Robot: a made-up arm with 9 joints. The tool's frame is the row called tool.
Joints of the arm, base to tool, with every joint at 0 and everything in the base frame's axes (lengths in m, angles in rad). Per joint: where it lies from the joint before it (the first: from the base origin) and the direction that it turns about. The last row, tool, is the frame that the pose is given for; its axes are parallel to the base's.
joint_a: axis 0 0 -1 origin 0 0 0.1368
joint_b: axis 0 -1 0 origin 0.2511 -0.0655 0.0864
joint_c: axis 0 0 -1 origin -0.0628 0.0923 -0.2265
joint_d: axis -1 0 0 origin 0.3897 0.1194 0.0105
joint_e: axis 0 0 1 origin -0.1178 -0.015 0.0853
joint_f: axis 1 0 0 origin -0.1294 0.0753 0.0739
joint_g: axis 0 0 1 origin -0.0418 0.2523 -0.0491
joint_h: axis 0 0 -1 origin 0.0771 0.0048 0.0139
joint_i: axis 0 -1 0 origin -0.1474 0.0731 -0.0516
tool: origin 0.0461 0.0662 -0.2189
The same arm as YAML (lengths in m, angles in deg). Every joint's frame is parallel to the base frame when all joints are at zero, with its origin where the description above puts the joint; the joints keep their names.
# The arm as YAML. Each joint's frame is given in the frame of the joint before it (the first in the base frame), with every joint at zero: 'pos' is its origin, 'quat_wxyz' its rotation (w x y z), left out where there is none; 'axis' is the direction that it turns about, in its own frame. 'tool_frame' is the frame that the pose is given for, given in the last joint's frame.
length_unit: m
angle_unit: deg
joints:
  - joint: joint_a
    pos: [0.0, 0.0, 0.1368]
    axis: "-z"
  - joint: joint_b
    pos: [0.2511, -0.0655, 0.0864]
    axis: "-y"
  - joint: joint_c
    pos: [-0.0628, 0.0923, -0.2265]
    axis: "-z"
  - joint: joint_d
    pos: [0.3897, 0.1194, 0.0105]
    axis: "-x"
  - joint: joint_e
    pos: [-0.1178, -0.015, 0.0853]
    axis: "+z"
  - joint: joint_f
    pos: [-0.1294, 0.0753, 0.0739]
    axis: "+x"
  - joint: joint_g
    pos: [-0.0418, 0.2523, -0.0491]
    axis: "+z"
  - joint: joint_h
    pos: [0.0771, 0.0048, 0.0139]
    axis: "-z"
  - joint: joint_i
    pos: [-0.1474, 0.0731, -0.0516]
    axis: "-y"
tool_frame:
  pos: [0.0461, 0.0662, -0.2189]

